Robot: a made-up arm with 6 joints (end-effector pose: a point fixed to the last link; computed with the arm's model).
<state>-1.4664 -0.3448 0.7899 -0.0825 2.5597 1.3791</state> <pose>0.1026 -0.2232 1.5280 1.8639 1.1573 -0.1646</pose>
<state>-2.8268 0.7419 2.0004 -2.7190 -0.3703 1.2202</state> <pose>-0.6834 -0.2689 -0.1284 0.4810 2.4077 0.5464</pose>
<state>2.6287 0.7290 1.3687 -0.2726 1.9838 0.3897</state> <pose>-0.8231 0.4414 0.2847 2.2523 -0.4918 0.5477</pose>
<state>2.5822 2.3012 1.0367 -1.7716 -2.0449 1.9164</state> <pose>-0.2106 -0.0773 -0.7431 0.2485 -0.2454 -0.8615</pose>
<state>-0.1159 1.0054 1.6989 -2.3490 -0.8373 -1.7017</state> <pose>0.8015 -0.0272 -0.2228 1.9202 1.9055 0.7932</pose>
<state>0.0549 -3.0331 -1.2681 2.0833 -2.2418 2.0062</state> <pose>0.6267 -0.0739 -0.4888 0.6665 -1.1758 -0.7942</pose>
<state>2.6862 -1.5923 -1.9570 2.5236 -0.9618 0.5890</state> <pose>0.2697 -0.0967 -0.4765 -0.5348 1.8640 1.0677</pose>
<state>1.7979 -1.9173 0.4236 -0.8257 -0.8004 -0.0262</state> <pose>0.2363 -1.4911 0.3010 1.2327 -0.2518 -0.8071</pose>
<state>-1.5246 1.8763 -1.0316 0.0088 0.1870 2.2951</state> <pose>0.1635 -1.3374 0.8070 0.2985 -0.3053 -0.2500</pose>
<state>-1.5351 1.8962 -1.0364 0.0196 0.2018 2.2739</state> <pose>0.1504 -1.3440 0.7823 0.3239 -0.2925 -0.2700</pose>
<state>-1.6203 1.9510 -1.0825 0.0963 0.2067 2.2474</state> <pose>0.0432 -1.3416 0.7489 0.3350 -0.3334 -0.3137</pose>
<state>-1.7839 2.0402 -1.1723 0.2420 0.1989 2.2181</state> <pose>-0.1570 -1.3024 0.7123 0.3151 -0.4343 -0.3795</pose>
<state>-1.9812 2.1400 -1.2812 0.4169 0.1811 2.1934</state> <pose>-0.3794 -1.2077 0.6840 0.2540 -0.5615 -0.4483</pose>
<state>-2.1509 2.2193 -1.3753 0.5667 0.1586 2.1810</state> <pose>-0.5462 -1.0900 0.6721 0.1690 -0.6689 -0.4980</pose>
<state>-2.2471 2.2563 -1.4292 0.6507 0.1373 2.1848</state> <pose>-0.6274 -1.0091 0.6774 0.0969 -0.7294 -0.5160</pose>
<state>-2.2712 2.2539 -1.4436 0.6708 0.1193 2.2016</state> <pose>-0.6442 -0.9838 0.6948 0.0537 -0.7498 -0.5069</pose>
